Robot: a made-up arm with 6 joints.
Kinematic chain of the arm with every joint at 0, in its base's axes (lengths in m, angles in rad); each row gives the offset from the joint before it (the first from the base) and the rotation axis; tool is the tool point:
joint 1: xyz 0 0 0.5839 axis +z
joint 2: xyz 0 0 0 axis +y
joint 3: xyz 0 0 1.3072 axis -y
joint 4: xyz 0 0 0 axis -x
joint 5: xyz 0.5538 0 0 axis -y
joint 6: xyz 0 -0.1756 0 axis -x
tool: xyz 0 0 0
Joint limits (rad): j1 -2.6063..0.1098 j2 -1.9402..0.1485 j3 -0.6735..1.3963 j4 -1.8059..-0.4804 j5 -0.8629..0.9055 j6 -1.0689..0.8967
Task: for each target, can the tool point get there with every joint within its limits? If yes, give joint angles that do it. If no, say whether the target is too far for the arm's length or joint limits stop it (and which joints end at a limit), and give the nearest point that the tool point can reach.
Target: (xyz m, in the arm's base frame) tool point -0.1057 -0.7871 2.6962
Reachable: no: too far | nearest point -0.0715 -0.5321 2.3453 | short by 0.435 m
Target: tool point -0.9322 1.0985 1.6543
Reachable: yes | joints -0.9377 -1.1293 1.1571 -0.9534 -0.5586 -0.0552
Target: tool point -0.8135 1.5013 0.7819
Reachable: yes | joints -1.1233 -1.7252 0.9209 -1.0735 0.0673 0.5790
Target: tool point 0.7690 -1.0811 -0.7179
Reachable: no: joint limits stop it (at a limit: joint 1, joint 2, joint 3, joint 4) | nearest point 0.7866 0.4189 0.5892 | short by 1.990 m
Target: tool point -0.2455 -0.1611 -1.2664
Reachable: no: joint limits stop it (at a limit: joint 1, joint 2, joint 3) | nearest point -0.8792 -0.1146 0.5880 | short by 1.960 m
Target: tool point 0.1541 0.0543 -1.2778
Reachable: no: joint limits stop it (at a limit: joint 1, joint 2, joint 3) | nearest point 0.7638 0.4484 0.5877 | short by 2.002 m
